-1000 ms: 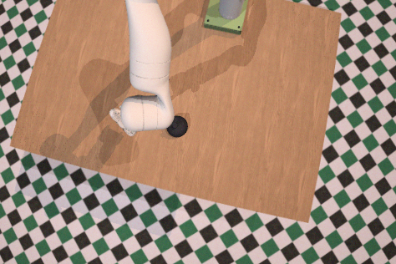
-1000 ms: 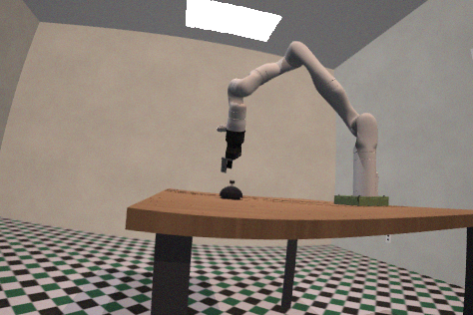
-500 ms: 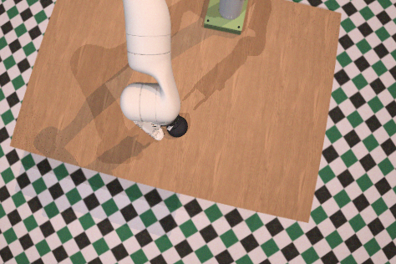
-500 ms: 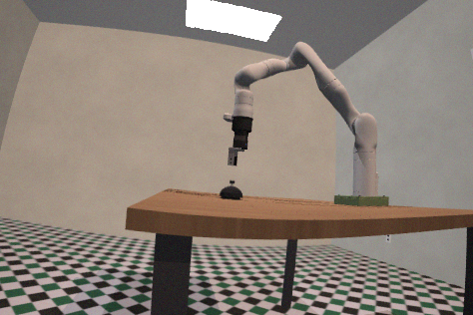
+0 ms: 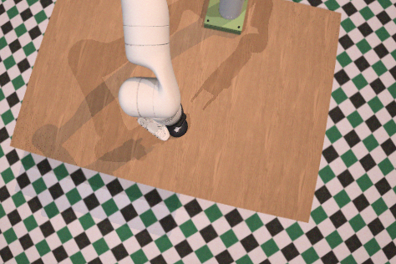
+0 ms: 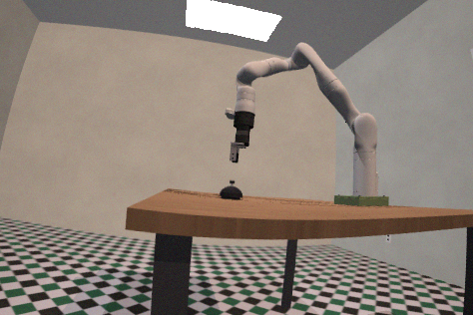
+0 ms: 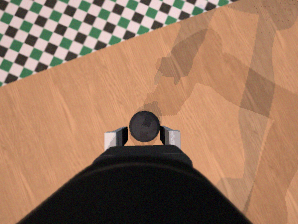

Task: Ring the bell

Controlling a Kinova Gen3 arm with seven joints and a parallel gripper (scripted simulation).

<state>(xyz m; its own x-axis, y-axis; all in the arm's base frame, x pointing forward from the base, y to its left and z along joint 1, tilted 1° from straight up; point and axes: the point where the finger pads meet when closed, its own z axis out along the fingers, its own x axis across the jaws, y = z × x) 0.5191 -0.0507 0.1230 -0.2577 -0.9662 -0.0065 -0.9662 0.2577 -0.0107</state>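
Now: the bell button 100 mm below my hand. Round my hand: bell: 110 mm below.
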